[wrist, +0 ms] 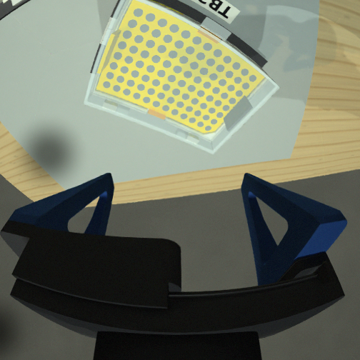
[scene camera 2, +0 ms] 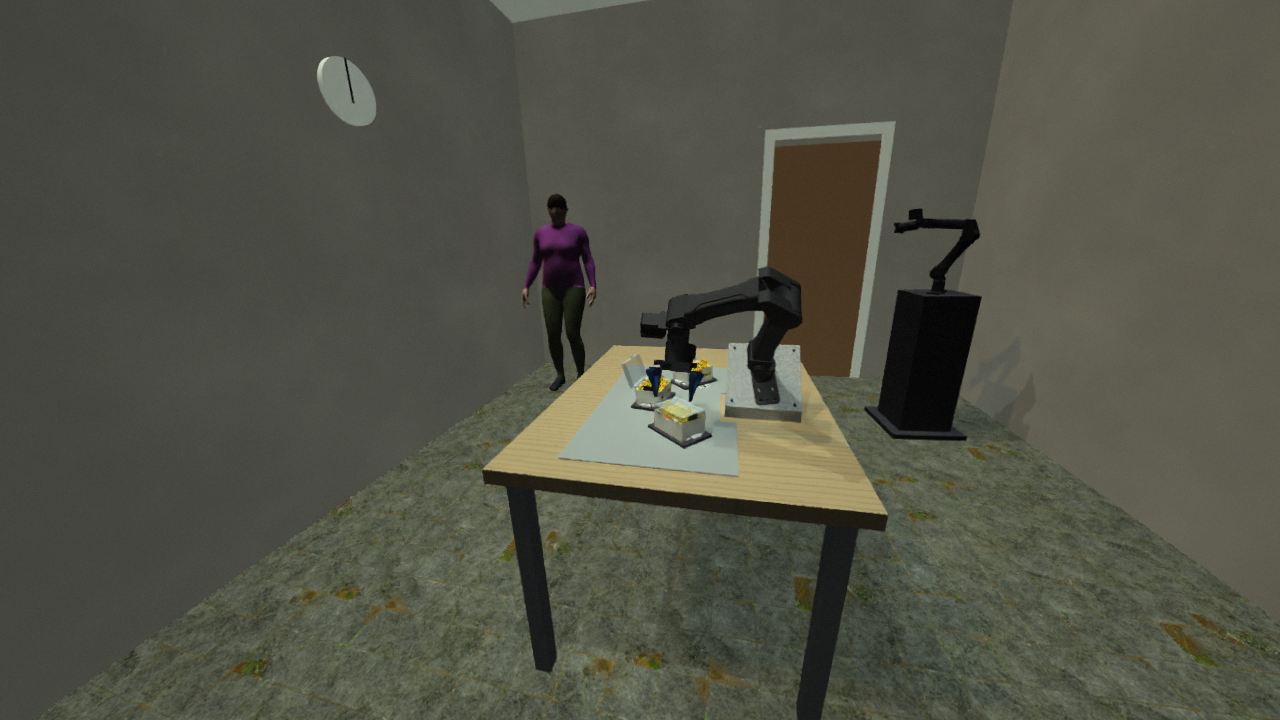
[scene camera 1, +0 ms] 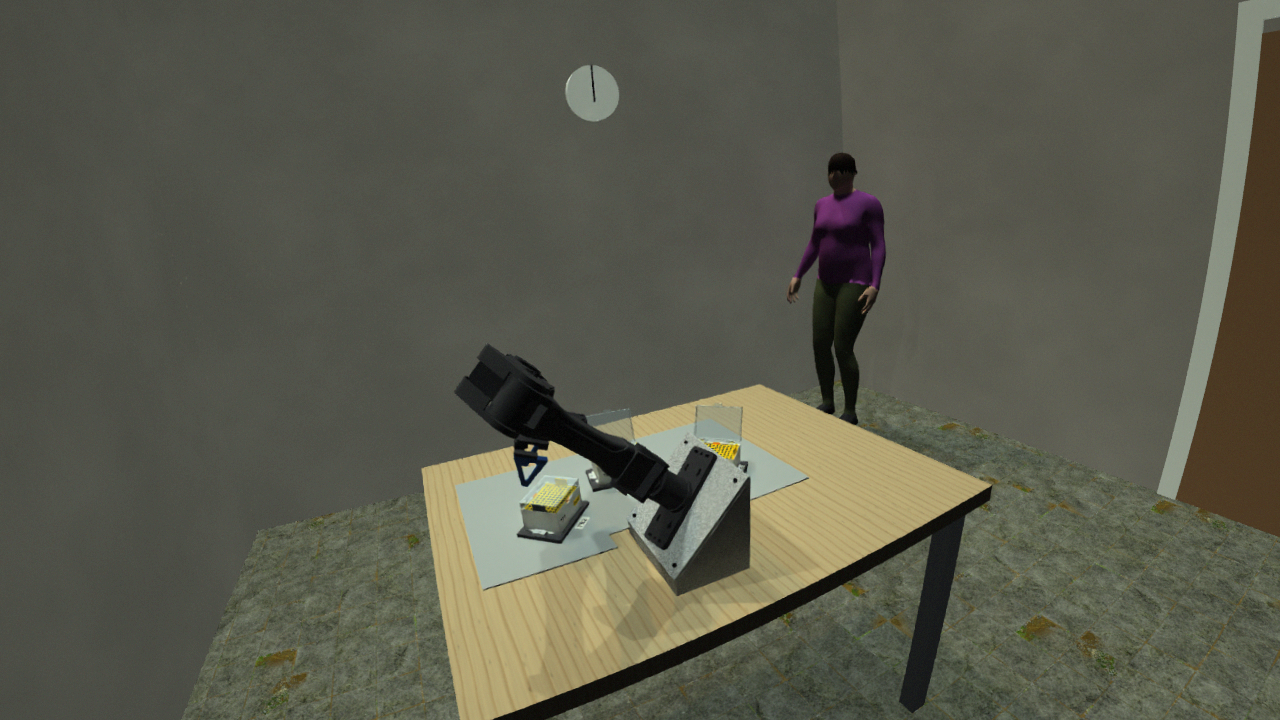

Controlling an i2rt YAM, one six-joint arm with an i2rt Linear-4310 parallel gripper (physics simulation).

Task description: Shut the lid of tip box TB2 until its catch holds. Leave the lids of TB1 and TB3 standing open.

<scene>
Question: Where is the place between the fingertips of my gripper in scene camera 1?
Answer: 524,475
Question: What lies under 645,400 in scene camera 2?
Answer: A tip box TB2.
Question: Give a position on a tip box TB3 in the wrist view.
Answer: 232,39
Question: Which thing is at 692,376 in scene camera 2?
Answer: My gripper.
</scene>
